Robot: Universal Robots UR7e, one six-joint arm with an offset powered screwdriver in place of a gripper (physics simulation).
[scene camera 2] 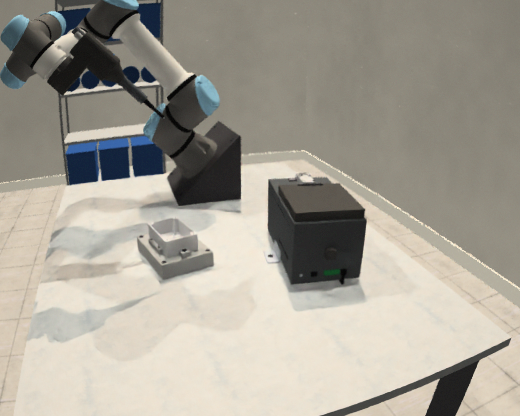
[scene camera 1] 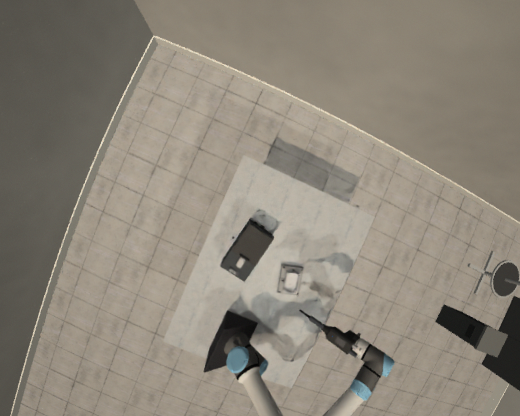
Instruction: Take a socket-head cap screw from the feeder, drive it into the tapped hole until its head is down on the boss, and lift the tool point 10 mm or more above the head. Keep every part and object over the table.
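A screw feeder [scene camera 2: 305, 247] is visible to me.
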